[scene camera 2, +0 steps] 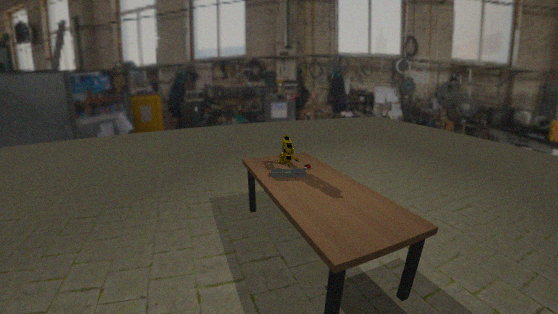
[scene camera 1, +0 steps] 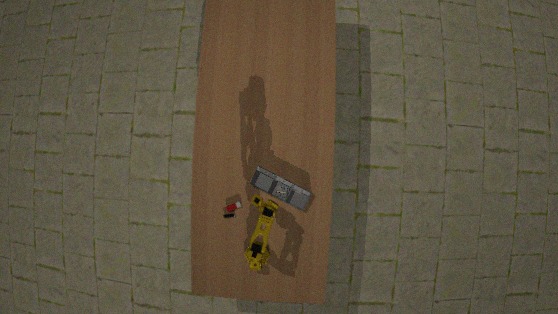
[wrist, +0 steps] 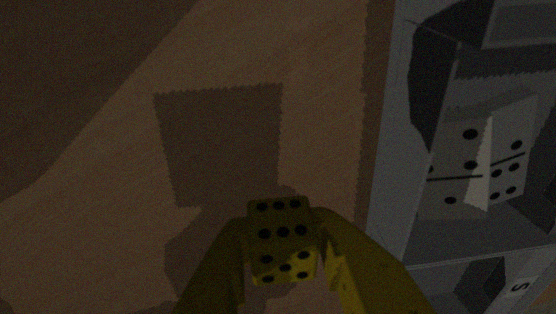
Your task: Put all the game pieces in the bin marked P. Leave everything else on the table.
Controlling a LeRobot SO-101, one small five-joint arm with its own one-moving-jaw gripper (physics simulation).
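Frame: origin at the arm's base, x ahead, y left, z up, level; centimetres.
Seen in the pictures: hand at its tool point: [scene camera 2: 288,165] [wrist: 249,234]; arm's base at its link origin: [scene camera 2: 285,163].
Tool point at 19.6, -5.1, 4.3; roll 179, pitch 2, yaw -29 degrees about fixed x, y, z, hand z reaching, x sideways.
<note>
Offsets run from my tool point to a thing's top centre, as dx, dy, dz. "*": to the spot under its first point. Level surfaces: height alone.
My gripper [wrist: 281,240] is shut on a yellow die {+0.7, -0.5, +1.0} [wrist: 282,235] with black dots, its jaws pressing on both sides. It hangs above the table beside the grey three-compartment bin {+8.2, -4.0, -0.3} [scene camera 1: 292,196] [scene camera 2: 287,173] [wrist: 387,150], which stands to the right in the wrist view. White dominoes {* +5.8, -4.9, -2.4} [wrist: 452,192] [scene camera 1: 282,190] with black dots lie in the middle compartment. A label with the letter S {+7.7, -13.0, -1.4} [wrist: 520,287] shows by the neighbouring compartment at the lower right of the wrist view. I cannot read a P label in these views.
A red and white object {-0.9, +16.0, -3.0} [scene camera 1: 232,206] [scene camera 2: 307,166] lies on the wooden table {dz -4.2} [scene camera 1: 270,60] [scene camera 2: 350,220], left of the arm in scene camera 1. A small black object {-5.0, +17.8, -2.8} [scene camera 1: 229,215] lies close to it. The bin's walls stand up near the gripper. Shadows cross the table.
</note>
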